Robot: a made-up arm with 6 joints.
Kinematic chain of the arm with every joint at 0, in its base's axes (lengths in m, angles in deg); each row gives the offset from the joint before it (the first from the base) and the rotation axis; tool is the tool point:
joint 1: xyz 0 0 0.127 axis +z
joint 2: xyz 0 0 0 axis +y
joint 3: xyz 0 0 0.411 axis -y
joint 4: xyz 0 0 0 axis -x
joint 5: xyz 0.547 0 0 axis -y
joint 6: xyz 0 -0.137 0 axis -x
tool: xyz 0 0 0
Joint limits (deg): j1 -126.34..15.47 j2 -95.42..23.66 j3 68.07..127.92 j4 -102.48..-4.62 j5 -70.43..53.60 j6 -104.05..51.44
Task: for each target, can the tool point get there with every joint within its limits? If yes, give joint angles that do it. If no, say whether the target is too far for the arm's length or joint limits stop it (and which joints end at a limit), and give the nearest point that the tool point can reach.
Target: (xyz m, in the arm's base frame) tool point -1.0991 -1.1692 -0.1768
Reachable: no: too far | nearest point -0.8663 -0.3814 -0.0571 | short by 0.830 m
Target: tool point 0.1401 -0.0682 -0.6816
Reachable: no: joint limits stop it (at a limit: joint 1, joint 2, joint 3, joint 4) | nearest point 0.3727 0.7371 -0.2792 | short by 0.930 m
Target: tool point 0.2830 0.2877 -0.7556
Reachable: no: joint limits stop it (at a limit: joint 1, joint 2, joint 3, joint 4) | nearest point 0.3727 0.7371 -0.2792 | short by 0.661 m
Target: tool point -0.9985 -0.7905 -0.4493
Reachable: no: too far | nearest point -0.7892 -0.3601 -0.2266 | short by 0.528 m
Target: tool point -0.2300 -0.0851 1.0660
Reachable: yes | joints -3.02 -16.20 95.30 -44.87 39.22 -83.83
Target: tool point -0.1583 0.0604 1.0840
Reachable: yes | joints -36.50 -5.13 111.16 -70.54 36.05 -31.67
